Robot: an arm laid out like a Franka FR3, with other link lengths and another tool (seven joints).
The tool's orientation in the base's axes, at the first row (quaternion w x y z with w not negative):
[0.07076, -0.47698, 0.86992, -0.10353]
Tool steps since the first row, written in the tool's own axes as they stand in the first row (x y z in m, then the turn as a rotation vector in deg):
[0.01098, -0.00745, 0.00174, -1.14, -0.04, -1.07]
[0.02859, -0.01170, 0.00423, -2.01, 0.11, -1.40]
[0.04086, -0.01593, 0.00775, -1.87, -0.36, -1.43]
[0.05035, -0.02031, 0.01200, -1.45, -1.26, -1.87]
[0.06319, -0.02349, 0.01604, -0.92, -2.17, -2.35]
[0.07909, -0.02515, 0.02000, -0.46, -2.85, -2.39]
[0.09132, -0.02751, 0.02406, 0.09, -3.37, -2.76]
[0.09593, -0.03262, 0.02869, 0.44, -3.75, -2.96]
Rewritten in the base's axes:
[0.00059, -0.01337, -0.00011, 0.41, 1.06, 1.07]
[-0.00482, -0.03075, -0.00190, 0.67, 1.91, 1.38]
[-0.00715, -0.04372, -0.00456, 0.98, 1.55, 1.52]
[-0.00772, -0.05451, -0.00782, 1.39, 0.78, 2.16]
[-0.01110, -0.06747, -0.01126, 1.74, -0.09, 2.84]
[-0.01737, -0.08221, -0.01507, 2.04, -0.83, 3.03]
[-0.02109, -0.09423, -0.01871, 2.09, -1.53, 3.51]
[-0.01836, -0.10132, -0.02205, 2.16, -2.00, 3.78]

